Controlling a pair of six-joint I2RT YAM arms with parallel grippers.
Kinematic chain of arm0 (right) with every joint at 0, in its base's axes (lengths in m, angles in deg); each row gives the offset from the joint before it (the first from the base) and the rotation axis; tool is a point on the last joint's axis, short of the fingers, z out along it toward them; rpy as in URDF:
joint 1: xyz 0 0 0.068 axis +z
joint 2: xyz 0.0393 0.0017 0.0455 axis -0.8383 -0.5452 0
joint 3: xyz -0.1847 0.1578 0.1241 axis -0.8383 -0.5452 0
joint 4: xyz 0.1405 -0.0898 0.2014 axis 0.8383 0.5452 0
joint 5: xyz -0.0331 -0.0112 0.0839 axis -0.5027 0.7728 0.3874
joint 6: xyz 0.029 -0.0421 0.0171 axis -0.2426 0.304 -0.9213
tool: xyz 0 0 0 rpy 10.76 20.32 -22.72
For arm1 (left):
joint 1: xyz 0 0 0.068 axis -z
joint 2: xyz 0.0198 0.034 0.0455 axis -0.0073 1 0
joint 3: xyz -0.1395 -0.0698 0.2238 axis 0.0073 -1 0
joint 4: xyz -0.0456 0.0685 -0.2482 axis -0.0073 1 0
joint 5: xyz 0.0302 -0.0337 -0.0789 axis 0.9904 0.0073 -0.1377
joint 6: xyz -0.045 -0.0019 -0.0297 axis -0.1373 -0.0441 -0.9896
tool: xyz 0 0 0 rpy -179.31 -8.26 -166.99
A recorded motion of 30 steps. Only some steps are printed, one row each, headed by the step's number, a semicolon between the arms.
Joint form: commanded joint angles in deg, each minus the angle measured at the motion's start. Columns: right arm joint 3, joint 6, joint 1, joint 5, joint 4, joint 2; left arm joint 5, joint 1, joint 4, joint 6, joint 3, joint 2.
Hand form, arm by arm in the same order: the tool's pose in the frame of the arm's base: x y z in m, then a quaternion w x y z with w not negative. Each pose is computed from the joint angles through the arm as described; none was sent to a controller.
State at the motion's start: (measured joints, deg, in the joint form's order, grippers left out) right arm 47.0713 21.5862 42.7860 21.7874 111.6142 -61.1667; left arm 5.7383 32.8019 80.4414 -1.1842 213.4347 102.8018
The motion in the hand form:
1: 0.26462 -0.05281 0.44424 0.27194 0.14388 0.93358 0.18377; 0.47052 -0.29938 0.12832 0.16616 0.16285 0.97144 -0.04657
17: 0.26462 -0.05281 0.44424 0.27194 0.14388 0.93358 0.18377; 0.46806 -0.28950 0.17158 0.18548 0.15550 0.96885 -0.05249
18: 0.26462 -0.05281 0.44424 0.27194 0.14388 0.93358 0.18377; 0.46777 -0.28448 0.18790 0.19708 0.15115 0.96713 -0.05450
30: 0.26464 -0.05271 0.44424 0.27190 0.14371 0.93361 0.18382; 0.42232 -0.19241 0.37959 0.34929 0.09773 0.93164 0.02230
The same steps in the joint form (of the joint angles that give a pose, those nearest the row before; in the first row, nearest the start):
1: 0.06 0.44 -0.11 -0.68 0.02 -0.20; -0.74 0.24 0.44 0.50 -0.99 1.14
17: 0.06 0.44 -0.11 -0.68 0.02 -0.20; -0.63 -0.48 3.06 0.50 -0.65 -3.52
18: 0.06 0.44 -0.11 -0.68 0.02 -0.20; -0.42 -0.90 3.52 0.53 -0.64 -5.31
30: 0.06 0.44 -0.09 -0.68 0.02 -0.20; 11.76 -6.75 11.50 5.29 -0.61 -28.41

